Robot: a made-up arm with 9 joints. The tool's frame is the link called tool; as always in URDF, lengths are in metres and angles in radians.
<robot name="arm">
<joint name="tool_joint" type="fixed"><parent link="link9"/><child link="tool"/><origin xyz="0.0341 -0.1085 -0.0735" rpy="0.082 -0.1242 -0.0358"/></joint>
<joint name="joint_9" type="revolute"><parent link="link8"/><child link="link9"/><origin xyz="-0.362 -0.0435 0.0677" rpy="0 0 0"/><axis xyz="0.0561 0.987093 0.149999"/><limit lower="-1.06" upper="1.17" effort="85" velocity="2.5"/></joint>
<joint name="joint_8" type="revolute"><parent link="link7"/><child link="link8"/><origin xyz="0.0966 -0.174 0.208" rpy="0 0 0"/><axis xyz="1 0 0"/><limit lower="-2.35" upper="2.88" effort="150" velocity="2.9"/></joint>
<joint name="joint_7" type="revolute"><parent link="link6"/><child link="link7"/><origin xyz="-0.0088 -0.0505 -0.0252" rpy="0 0 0"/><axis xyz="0 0 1"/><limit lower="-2.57" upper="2.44" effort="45" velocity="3"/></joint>
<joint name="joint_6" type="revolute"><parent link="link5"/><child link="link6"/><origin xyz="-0.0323 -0.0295 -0.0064" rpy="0 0 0"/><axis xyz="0.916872 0.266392 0.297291"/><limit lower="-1.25" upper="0.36" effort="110" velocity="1.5"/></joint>
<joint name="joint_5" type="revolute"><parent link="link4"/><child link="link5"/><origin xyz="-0.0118 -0.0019 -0.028" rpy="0 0 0"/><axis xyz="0.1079 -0.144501 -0.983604"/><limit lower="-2.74" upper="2.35" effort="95" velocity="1.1"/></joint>
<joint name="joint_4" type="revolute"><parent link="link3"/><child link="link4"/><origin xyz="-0.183 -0.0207 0.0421" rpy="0 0 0"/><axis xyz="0 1 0"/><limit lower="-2.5" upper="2.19" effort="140" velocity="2.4"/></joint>
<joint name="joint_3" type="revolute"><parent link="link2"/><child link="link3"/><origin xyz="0.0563 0.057 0.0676" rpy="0 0 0"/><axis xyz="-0.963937 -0.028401 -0.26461"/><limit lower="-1.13" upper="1.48" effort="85" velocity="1.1"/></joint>
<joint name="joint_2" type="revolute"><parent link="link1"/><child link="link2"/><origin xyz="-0.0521 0.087 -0.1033" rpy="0 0 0"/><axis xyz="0 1 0"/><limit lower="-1.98" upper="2.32" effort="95" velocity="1"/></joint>
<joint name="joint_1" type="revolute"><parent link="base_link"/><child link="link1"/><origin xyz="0.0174 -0.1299 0.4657" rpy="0 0 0"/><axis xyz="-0.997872 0.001 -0.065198"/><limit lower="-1.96" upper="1.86" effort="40" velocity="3"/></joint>
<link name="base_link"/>
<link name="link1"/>
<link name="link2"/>
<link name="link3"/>
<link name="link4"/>
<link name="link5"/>
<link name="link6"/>
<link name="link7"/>
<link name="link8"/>
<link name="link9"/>
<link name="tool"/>
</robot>
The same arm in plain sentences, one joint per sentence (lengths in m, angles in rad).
The arm has nine revolute joints in a row. What follows holds with every joint at zero, and every direction is one of the base frame's. Joint 1 sits 0.0174 m along +x and 0.1299 m along -y and 0.4657 m along +z from the base frame's origin and rotates about the direction (-0.997872, 0.001, -0.065198), from -1.96 to 1.86 rad. Joint 2 sits 0.0521 m along -x and 0.087 m along +y and 0.1033 m along -z from joint 1 and rotates about +y, from -1.98 to 2.32 rad. Joint 3 sits 0.0563 m along +x and 0.057 m along +y and 0.0676 m along +z from joint 2 and rotates about the direction (-0.963937, -0.028401, -0.26461), from -1.13 to 1.48 rad. Joint 4 sits 0.183 m along -x and 0.0207 m along -y and 0.0421 m along +z from joint 3 and rotates about +y, from -2.5 to 2.19 rad. Joint 5 sits 0.0118 m along -x and 0.0019 m along -y and 0.028 m along -z from joint 4 and rotates about the direction (0.1079, -0.144501, -0.983604), from -2.74 to 2.35 rad. Joint 6 sits 0.0323 m along -x and 0.0295 m along -y and 0.0064 m along -z from joint 5 and rotates about the direction (0.916872, 0.266392, 0.297291), from -1.25 to 0.36 rad. Joint 7 sits 0.0088 m along -x and 0.0505 m along -y and 0.0252 m along -z from joint 6 and rotates about +z, from -2.57 to 2.44 rad. Joint 8 sits 0.0966 m along +x and 0.174 m along -y and 0.208 m along +z from joint 7 and rotates about +x, from -2.35 to 2.88 rad. Joint 9 sits 0.362 m along -x and 0.0435 m along -y and 0.0677 m along +z from joint 8 and rotates about the direction (0.0561, 0.987093, 0.149999), from -1.06 to 1.17 rad. The tool frame, which is the frame that the pose is given for, sits 0.0341 m along +x and 0.1085 m along -y and 0.0735 m along -z from joint 9; its axes are the base frame's turned by roll 0.082, pitch -0.1242 and yaw -0.0358 rad (as in URDF: about the fixed x, then y, then z).
